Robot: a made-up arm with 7 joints. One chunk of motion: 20 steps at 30 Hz.
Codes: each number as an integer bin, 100 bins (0 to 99) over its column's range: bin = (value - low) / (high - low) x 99, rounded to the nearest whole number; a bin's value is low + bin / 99 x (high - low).
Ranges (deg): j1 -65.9..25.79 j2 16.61..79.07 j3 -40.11..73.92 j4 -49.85..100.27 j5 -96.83..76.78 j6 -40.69..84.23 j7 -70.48..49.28
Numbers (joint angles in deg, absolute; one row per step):
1: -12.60 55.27 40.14 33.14 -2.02 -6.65 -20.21
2: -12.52 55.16 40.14 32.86 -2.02 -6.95 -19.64
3: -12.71 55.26 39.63 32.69 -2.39 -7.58 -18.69
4: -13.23 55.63 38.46 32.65 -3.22 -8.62 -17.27
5: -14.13 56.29 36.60 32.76 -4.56 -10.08 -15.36
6: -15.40 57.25 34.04 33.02 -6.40 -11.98 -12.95
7: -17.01 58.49 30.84 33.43 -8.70 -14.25 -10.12
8: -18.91 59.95 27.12 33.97 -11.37 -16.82 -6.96
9: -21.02 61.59 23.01 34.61 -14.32 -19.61 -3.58
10: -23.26 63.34 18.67 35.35 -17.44 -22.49 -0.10
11: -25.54 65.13 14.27 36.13 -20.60 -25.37 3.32
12: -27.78 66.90 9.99 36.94 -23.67 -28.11 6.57
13: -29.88 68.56 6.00 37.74 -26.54 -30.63 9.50
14: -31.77 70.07 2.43 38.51 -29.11 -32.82 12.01
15: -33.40 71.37 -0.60 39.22 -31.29 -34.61 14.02
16: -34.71 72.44 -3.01 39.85 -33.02 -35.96 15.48
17: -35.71 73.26 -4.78 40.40 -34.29 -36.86 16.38
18: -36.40 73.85 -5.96 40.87 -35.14 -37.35 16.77
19: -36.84 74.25 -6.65 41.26 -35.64 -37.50 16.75
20: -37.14 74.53 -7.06 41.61 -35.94 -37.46 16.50
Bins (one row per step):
1: 58 61 70 55 54 27 42
2: 58 61 70 55 54 27 42
3: 57 61 69 54 54 26 43
4: 57 62 68 54 53 25 44
5: 56 63 67 54 53 24 46
6: 55 64 64 55 52 23 48
7: 53 66 62 55 50 21 50
8: 51 69 58 55 49 19 53
9: 48 71 55 56 47 17 55
10: 46 74 51 56 45 14 58
11: 44 77 47 57 43 12 61
12: 41 80 43 57 42 10 64
13: 39 82 40 58 40 8 66
14: 37 85 37 58 39 6 68
15: 35 87 34 59 37 5 70
16: 34 88 32 59 36 4 71
17: 33 90 31 60 36 3 72
18: 32 91 30 60 35 3 72
19: 31 91 29 60 35 3 72
20: 31 92 29 60 35 3 72

